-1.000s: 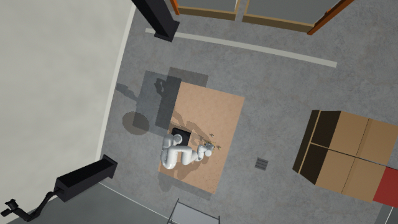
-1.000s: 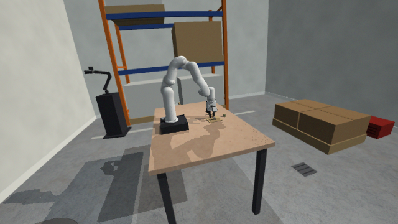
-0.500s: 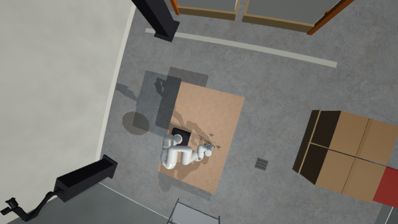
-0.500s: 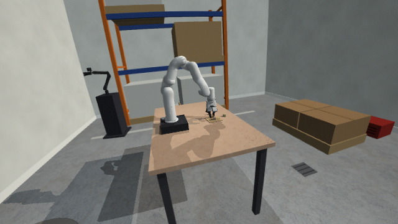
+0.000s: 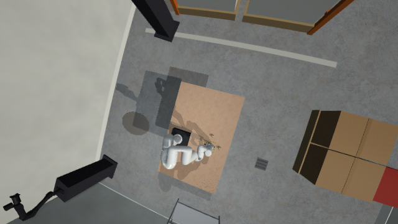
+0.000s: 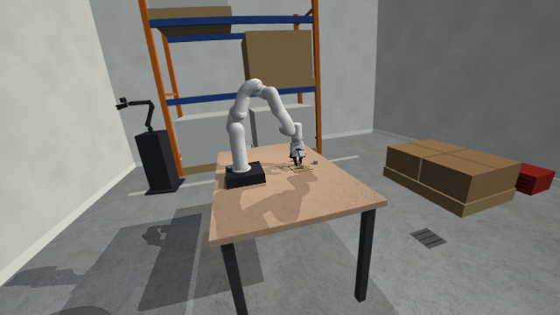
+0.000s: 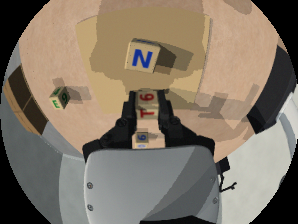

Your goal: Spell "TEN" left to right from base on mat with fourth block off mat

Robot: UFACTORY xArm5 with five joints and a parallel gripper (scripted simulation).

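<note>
Now: hand 1 cm short of the tan mat, 4 cm to the left of it and 3 cm above it.
</note>
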